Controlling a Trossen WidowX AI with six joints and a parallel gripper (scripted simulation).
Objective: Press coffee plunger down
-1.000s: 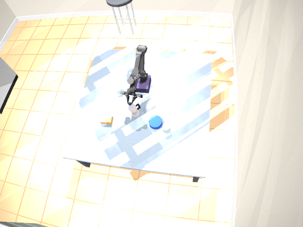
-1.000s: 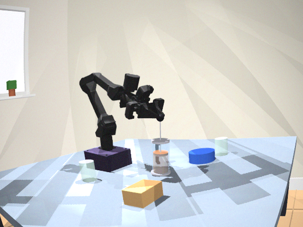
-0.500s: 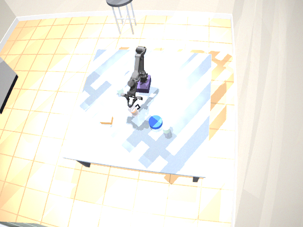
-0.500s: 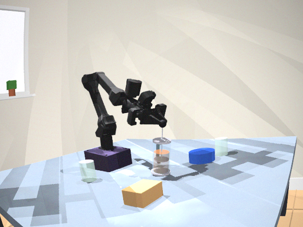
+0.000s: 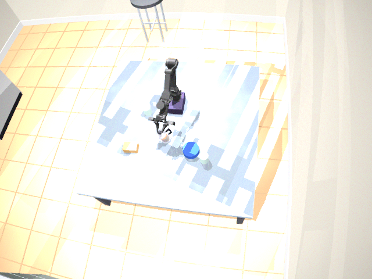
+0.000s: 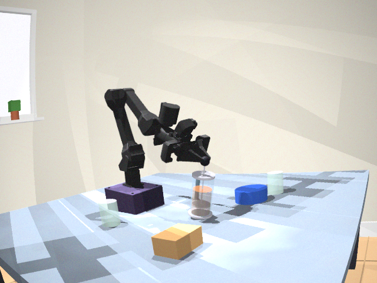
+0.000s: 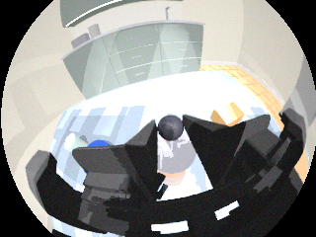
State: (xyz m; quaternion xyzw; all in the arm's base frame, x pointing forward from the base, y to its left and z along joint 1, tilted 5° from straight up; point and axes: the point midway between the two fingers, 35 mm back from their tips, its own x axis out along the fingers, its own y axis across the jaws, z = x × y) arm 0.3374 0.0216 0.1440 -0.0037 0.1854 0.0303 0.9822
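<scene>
My gripper tip is 4 cm past the glass coffee press, 1 cm to the right of it and 9 cm above it. Round my gripper tip: blue flat cylinder: 22 cm to the left, 16 cm below; then orange block: 11 cm ahead, 23 cm to the right, 16 cm below.
</scene>
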